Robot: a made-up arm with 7 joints. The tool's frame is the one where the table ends. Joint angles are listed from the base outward.
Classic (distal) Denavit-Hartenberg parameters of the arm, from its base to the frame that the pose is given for. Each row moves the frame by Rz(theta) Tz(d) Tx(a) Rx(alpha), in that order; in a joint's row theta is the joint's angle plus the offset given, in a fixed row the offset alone. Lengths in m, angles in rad.
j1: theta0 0; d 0.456; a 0; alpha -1.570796
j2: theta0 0; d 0; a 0; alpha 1.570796
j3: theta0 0; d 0.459; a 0.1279; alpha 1.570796
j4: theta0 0; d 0; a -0.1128; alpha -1.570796
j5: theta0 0; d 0.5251; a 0; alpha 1.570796
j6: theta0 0; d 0; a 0.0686; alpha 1.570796
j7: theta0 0; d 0; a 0; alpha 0
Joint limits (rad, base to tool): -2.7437..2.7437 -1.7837..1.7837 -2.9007..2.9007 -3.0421..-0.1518 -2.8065..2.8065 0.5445..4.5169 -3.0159..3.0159
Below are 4 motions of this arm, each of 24 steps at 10 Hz.
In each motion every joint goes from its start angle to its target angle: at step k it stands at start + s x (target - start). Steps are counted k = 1, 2, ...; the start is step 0. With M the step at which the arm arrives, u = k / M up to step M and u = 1 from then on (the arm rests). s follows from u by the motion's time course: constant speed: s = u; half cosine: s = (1 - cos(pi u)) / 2; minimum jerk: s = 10 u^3 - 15 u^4 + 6 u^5.
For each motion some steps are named. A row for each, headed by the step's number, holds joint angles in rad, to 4 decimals.
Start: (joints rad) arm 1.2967 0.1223 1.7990 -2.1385 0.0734 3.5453 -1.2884
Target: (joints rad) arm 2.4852 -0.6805 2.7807 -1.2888 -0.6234 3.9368 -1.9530
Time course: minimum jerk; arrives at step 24
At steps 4, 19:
4: 1.3389 0.0938 1.8338 -2.1083 0.0487 3.5592 -1.3120
19: 2.4085 -0.6287 2.7174 -1.3436 -0.5784 3.9115 -1.9101

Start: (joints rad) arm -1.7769 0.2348 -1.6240 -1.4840 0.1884 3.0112 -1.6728
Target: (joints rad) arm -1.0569 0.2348 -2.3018 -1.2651 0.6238 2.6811 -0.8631
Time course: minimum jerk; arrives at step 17
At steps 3, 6, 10, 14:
3: -1.7471 0.2348 -1.6521 -1.4749 0.2064 2.9975 -1.6392
6: -1.6043 0.2348 -1.7865 -1.4315 0.2928 2.9321 -1.4787
10: -1.3002 0.2348 -2.0727 -1.3391 0.4767 2.7927 -1.1367
14: -1.0867 0.2348 -2.2737 -1.2742 0.6058 2.6948 -0.8967

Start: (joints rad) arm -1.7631 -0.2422 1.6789 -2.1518 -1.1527 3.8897 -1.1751
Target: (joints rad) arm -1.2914 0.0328 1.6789 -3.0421 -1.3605 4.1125 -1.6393
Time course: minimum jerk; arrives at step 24
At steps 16, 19, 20, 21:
16: -1.3904 -0.0249 1.6789 -2.8552 -1.3169 4.0657 -1.5419
19: -1.3218 0.0151 1.6789 -2.9847 -1.3471 4.0981 -1.6093
20: -1.3081 0.0230 1.6789 -3.0105 -1.3531 4.1046 -1.6228
21: -1.2990 0.0284 1.6789 -3.0278 -1.3572 4.1089 -1.6318

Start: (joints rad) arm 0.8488 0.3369 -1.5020 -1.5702 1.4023 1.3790 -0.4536
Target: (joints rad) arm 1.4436 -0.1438 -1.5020 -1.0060 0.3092 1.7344 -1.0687
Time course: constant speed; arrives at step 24
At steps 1, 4, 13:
1: 0.8736 0.3169 -1.5020 -1.5467 1.3568 1.3938 -0.4792
4: 0.9479 0.2568 -1.5020 -1.4762 1.2201 1.4382 -0.5561
13: 1.1710 0.0765 -1.5020 -1.2646 0.8102 1.5715 -0.7868

